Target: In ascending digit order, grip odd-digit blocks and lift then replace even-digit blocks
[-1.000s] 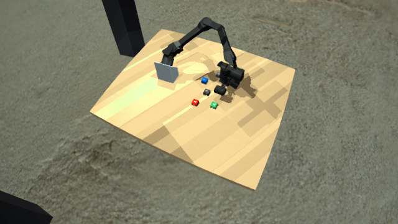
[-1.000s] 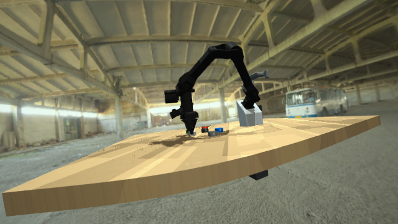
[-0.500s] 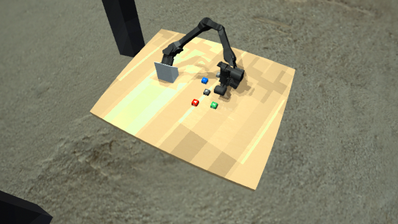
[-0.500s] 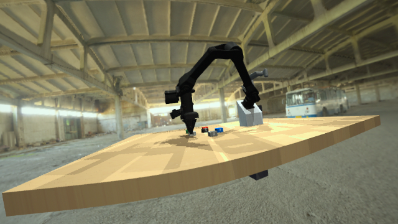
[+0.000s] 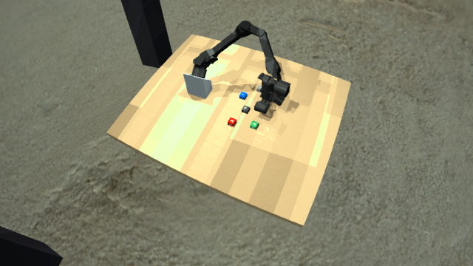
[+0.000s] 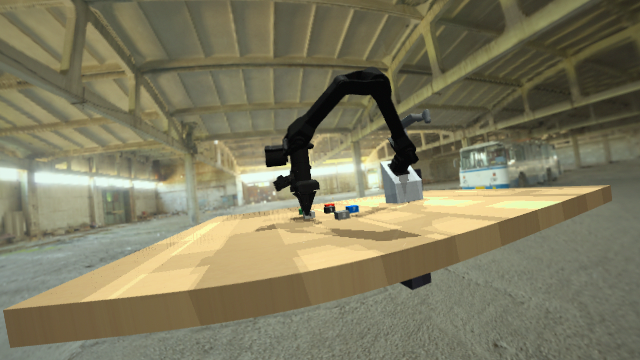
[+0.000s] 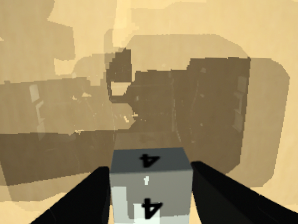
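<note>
The green block lies 20 mm behind my gripper tip and 120 mm to the right of it. Also, from my gripper tip: black block 90 mm behind, 50 mm to the right; then grey block 70 mm behind, 110 mm to the left; then white block 10 mm behind.
</note>
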